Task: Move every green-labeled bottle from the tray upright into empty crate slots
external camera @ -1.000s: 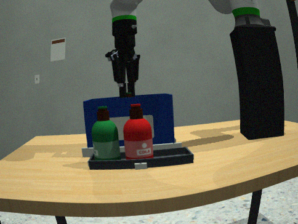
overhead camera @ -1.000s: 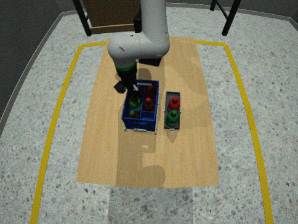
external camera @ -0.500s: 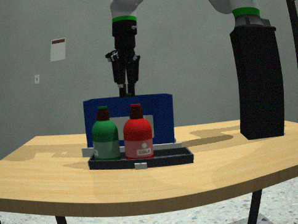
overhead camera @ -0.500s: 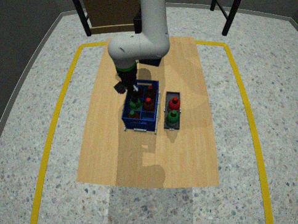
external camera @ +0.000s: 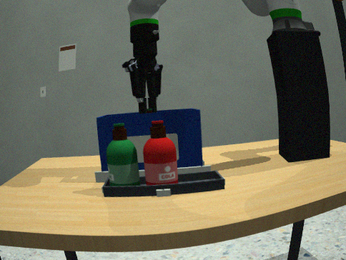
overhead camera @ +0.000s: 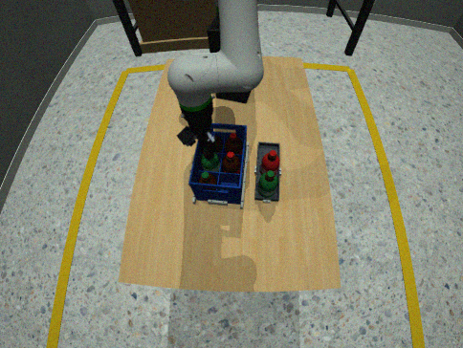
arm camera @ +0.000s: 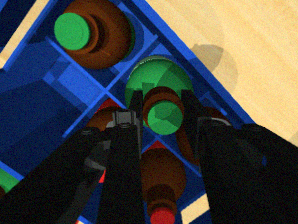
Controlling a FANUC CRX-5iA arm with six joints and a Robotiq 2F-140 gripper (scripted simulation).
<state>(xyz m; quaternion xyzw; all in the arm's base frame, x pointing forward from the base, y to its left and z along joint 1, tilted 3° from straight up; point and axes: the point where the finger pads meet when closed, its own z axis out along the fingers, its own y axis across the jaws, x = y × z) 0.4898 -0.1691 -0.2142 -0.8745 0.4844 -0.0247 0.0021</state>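
Right now my hand is 1 cm short of the blue crate, 4 cm to the right of it and 10 cm above it. From my hand the other things lie so: red cola bottle (3 cm ahead, 25 cm to the left, 10 cm below); tray (3 cm ahead, 24 cm to the left, 17 cm below).
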